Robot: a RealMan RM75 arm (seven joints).
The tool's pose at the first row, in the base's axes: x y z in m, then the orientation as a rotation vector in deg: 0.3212, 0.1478, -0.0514, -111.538, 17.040, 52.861
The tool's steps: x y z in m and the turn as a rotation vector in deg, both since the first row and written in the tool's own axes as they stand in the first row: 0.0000, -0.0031, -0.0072, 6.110, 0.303, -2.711; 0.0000, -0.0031, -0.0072, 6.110, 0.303, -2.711; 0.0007, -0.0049, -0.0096, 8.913, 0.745, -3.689; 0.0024, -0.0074, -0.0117, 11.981, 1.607, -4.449; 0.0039, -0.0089, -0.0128, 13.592, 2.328, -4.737; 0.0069, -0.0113, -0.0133, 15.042, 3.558, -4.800; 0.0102, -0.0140, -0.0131, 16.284, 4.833, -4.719; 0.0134, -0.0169, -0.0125, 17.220, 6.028, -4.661; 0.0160, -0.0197, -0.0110, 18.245, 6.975, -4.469; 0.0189, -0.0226, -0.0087, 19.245, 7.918, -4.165; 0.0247, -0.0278, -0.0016, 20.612, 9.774, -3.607
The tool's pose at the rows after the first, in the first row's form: 0.3264, 0.1435, -0.0473, -106.052, 16.987, 48.936; 0.3264, 0.1435, -0.0473, -106.052, 16.987, 48.936; 0.3290, 0.1426, -0.0460, -103.681, 17.376, 47.038; 0.3325, 0.1425, -0.0450, -101.264, 18.293, 44.820; 0.3349, 0.1426, -0.0448, -100.117, 19.017, 43.483; 0.3385, 0.1440, -0.0452, -99.351, 20.166, 41.872; 0.3421, 0.1461, -0.0458, -98.784, 21.390, 40.373; 0.3456, 0.1487, -0.0464, -98.449, 22.430, 39.026; 0.3482, 0.1518, -0.0469, -97.914, 23.487, 37.960; 0.3506, 0.1557, -0.0477, -97.393, 24.632, 36.973; 0.3540, 0.1653, -0.0505, -96.901, 26.627, 35.182
